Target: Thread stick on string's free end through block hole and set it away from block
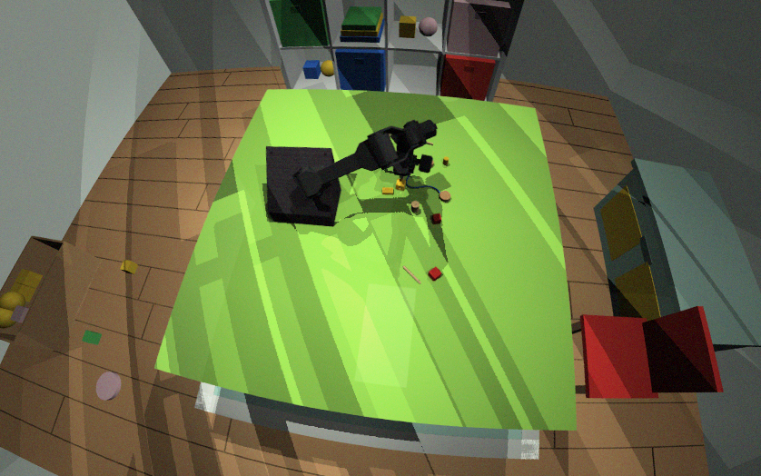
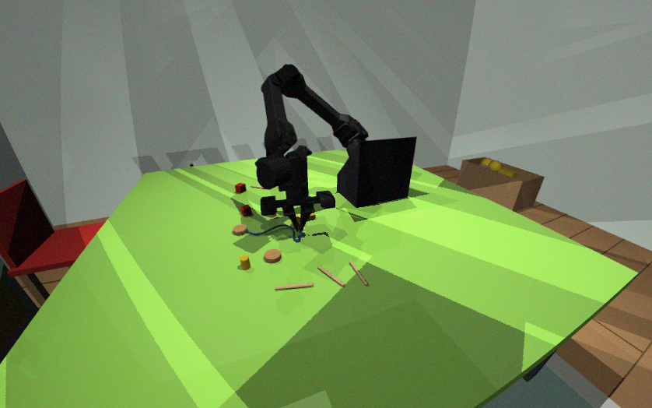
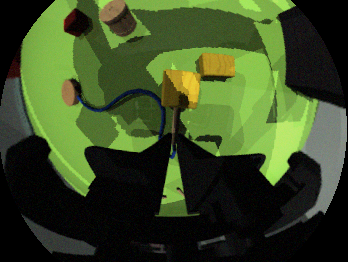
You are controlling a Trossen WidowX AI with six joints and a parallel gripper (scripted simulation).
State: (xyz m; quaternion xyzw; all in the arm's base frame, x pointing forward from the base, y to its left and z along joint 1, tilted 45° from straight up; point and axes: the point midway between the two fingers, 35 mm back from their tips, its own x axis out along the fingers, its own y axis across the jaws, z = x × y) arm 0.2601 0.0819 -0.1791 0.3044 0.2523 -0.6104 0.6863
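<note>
Now: the thin wooden stick 10 mm to the right of my gripper tip. From my gripper tip the other things lie so: yellow cylinder 140 mm ahead, 100 mm to the left; then round wooden button 160 mm ahead, 60 mm to the right, 10 mm below; then brown cylinder 130 mm to the right, 70 mm ahead.
</note>
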